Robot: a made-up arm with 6 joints.
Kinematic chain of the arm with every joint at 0, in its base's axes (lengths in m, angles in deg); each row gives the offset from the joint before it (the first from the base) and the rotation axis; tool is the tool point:
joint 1: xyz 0 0 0.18 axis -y
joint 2: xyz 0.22 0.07 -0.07 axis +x
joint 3: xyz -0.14 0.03 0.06 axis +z
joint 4: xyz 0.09 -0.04 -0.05 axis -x
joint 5: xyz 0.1 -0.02 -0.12 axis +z
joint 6: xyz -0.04 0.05 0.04 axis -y
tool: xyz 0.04 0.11 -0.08
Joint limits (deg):
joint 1: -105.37..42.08
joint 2: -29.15..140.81
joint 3: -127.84..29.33
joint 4: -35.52..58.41
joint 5: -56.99..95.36
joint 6: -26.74..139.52
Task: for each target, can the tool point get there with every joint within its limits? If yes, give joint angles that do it. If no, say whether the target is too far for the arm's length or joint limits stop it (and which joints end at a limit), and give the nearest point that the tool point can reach.
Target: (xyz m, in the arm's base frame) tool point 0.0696 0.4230 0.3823
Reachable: no: joint limits stop it (at a limit: joint 1, joint 3, joint 4, joint 6) | nearest point 0.1148 0.3404 0.3684 | short by 0.095 m
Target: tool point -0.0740 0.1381 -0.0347
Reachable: yes | joints -60.98 68.10 -102.11 -14.61 52.62 21.79
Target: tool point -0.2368 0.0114 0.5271
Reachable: no: joint limits stop it (at a limit: joint 1, joint 4, joint 5) | nearest point -0.2078 0.0220 0.4610 | short by 0.073 m
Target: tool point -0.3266 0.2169 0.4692
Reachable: no: joint limits stop it (at a limit: joint 1, joint 4, joint 5) | nearest point -0.2759 0.1864 0.4015 | short by 0.090 m
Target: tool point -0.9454 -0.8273 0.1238
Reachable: no: too far | nearest point -0.3314 -0.1830 0.1181 | short by 0.890 m
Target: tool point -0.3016 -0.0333 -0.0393
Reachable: yes | joints -75.19 47.77 -76.17 43.46 -28.38 67.81
